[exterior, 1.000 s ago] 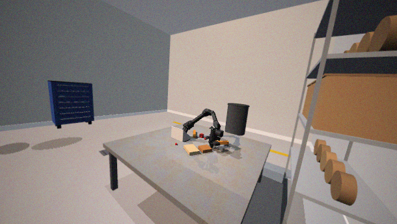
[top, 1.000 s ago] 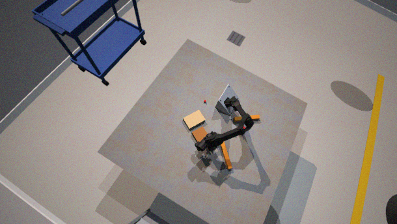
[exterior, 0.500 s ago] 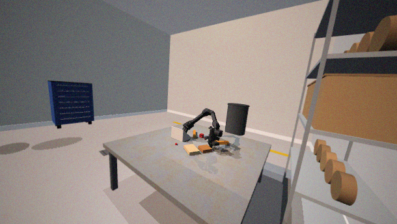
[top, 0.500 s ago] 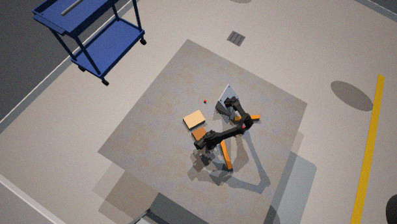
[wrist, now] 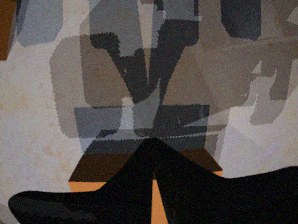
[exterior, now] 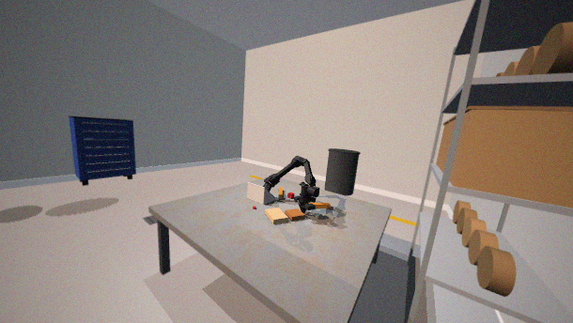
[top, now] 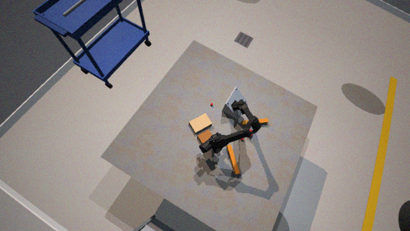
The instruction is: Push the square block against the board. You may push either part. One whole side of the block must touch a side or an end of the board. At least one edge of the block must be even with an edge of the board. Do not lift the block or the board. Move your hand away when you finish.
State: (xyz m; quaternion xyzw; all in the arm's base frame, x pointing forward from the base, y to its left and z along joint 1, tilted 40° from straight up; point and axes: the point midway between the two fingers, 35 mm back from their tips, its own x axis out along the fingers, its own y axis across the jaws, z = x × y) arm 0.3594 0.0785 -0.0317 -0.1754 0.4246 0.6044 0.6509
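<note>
My gripper tip is now 6 cm to the left of the orange-brown square block and 3 cm past it. Also, from my gripper tip: pale wooden slab 17 cm to the right, 9 cm behind, 1 cm above.
</note>
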